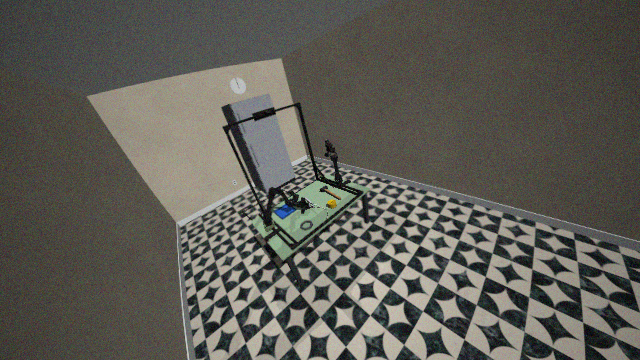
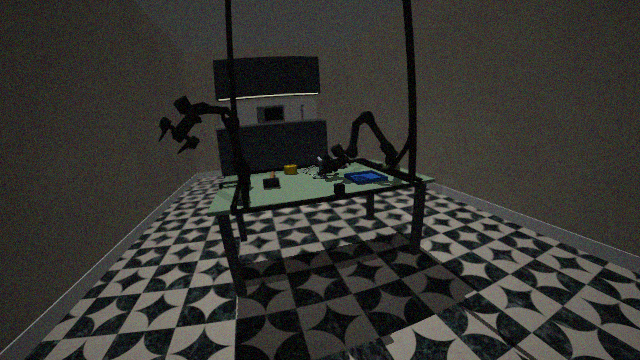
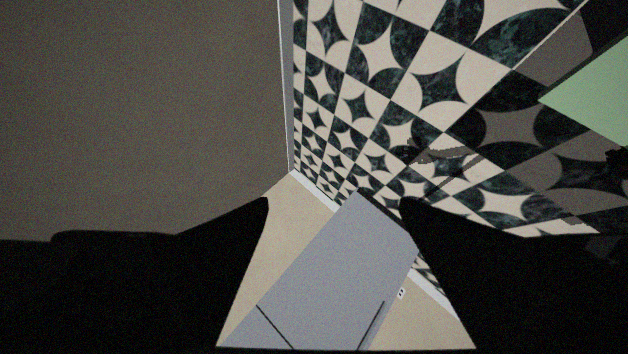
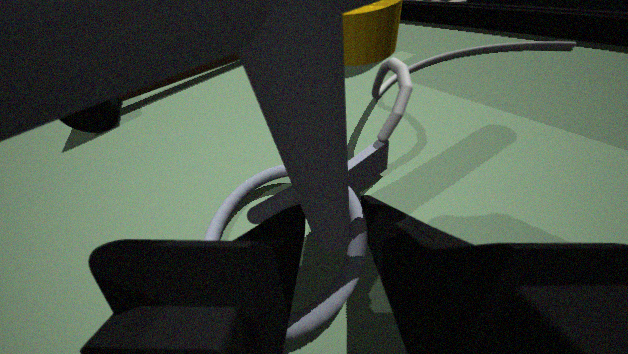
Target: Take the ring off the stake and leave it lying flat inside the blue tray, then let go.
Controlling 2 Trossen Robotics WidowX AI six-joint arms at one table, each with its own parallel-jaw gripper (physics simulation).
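Pixels of known places: left gripper, fingertip midpoint: (image 1: 328, 152) (image 2: 168, 147) (image 3: 333, 203); right gripper, fingertip midpoint: (image 1: 310, 206) (image 2: 318, 174); left arm's base, link origin: (image 1: 339, 185); right arm's base, link origin: (image 1: 269, 223) (image 2: 390, 164).
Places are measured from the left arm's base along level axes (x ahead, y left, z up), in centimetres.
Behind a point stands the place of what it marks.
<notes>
A pale grey ring (image 4: 242, 189) {x 42.0, y 8.6, z -0.8 cm} lies around the foot of a dark stake (image 4: 305, 105) on the green table (image 4: 200, 140) {x 32.8, y 5.2, z -2.0 cm} (image 2: 301, 187) {x 36.4, y -11.3, z -2.0 cm}. My right gripper (image 4: 333, 202) {x 45.4, y 13.4, z -0.9 cm} (image 1: 306, 205) {x 45.4, y 13.4, z -0.9 cm} (image 2: 322, 164) {x 45.4, y 13.4, z -0.9 cm} is down at the stake's foot. Its fingers are closed in on both sides, and the right side of the ring is pinched against the stake between them. The blue tray (image 1: 284, 211) {x 73.9, y 1.2, z -1.4 cm} (image 2: 366, 176) {x 74.2, y 3.0, z -1.4 cm} sits empty beside this arm. My left gripper (image 3: 333, 203) {x -13.5, y -47.4, z 28.2 cm} (image 1: 328, 146) {x -13.5, y -47.4, z 28.2 cm} (image 2: 173, 137) {x -13.5, y -47.4, z 28.2 cm} is open and empty. It is raised high and points away from the table.
A white cable (image 4: 398, 102) {x 43.8, y 18.0, z 2.8 cm} with a grey plug (image 4: 369, 158) {x 44.7, y 16.0, z 0.6 cm} lies just behind the ring. A yellow cylinder (image 4: 370, 35) {x 29.5, y 25.4, z 0.9 cm} (image 1: 331, 203) {x 26.6, y 29.3, z 3.4 cm} (image 2: 290, 169) {x 25.9, y 22.2, z 1.4 cm} stands farther back. A hammer (image 1: 329, 192) {x 17.3, y 5.1, z 0.5 cm} (image 2: 271, 181) {x 19.7, y -9.2, z 1.7 cm} and a dark ring (image 1: 306, 224) {x 59.5, y 33.5, z -1.4 cm} lie on the table. A black frame (image 1: 302, 125) {x 16.1, y -39.4, z 75.7 cm} surrounds it.
</notes>
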